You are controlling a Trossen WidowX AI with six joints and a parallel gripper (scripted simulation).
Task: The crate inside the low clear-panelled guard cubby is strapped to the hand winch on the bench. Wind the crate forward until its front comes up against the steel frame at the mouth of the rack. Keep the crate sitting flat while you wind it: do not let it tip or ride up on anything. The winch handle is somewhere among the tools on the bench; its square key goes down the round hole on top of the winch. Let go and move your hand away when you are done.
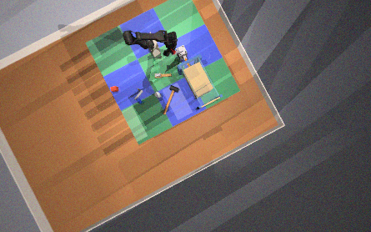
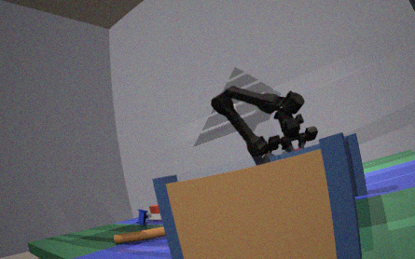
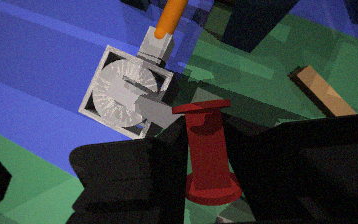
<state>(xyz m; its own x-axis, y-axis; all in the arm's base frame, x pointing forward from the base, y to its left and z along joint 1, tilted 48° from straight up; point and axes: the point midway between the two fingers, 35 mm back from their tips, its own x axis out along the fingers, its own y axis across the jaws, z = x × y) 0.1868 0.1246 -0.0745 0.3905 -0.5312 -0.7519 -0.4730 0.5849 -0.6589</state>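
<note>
Now: the winch 20 mm behind my gripper tip, 80 mm to the left of it and 100 mm below it. From my gripper tip the other things lie so: blue-framed guard cubby (400 mm ahead, 60 mm to the left, 50 mm below); then red grip (20 mm behind, 10 mm to the right); then blue piece (190 mm ahead, 580 mm to the right, 100 mm below).
</note>
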